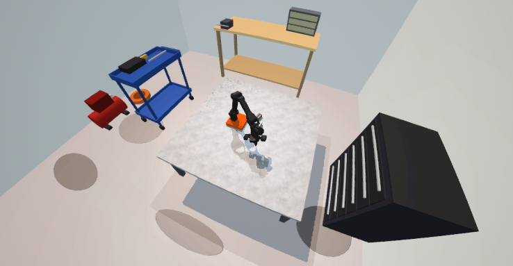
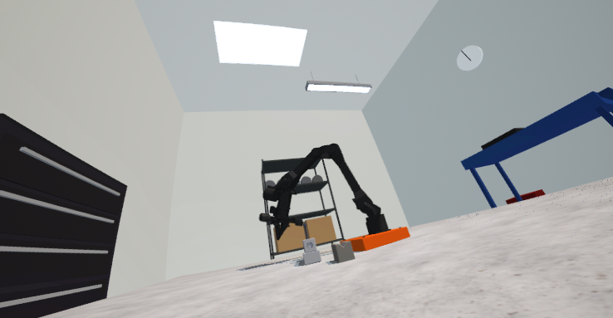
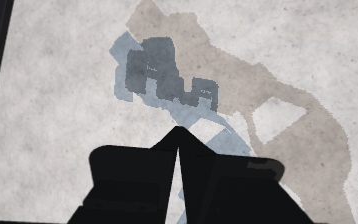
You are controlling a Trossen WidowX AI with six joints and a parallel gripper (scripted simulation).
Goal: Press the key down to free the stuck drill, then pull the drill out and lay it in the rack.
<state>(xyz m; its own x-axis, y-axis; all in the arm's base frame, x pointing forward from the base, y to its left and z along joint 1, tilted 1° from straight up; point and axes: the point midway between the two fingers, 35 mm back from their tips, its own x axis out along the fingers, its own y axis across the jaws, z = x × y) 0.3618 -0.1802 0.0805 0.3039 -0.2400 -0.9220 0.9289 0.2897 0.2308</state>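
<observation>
Now: gripper tip 110 mm past the dark key and 160 mm to the right of it. Also, from my gripper tip: drill (110 mm behind, 210 mm to the left, 40 mm below); then rack (180 mm behind, 360 mm to the left, 70 mm below).
</observation>
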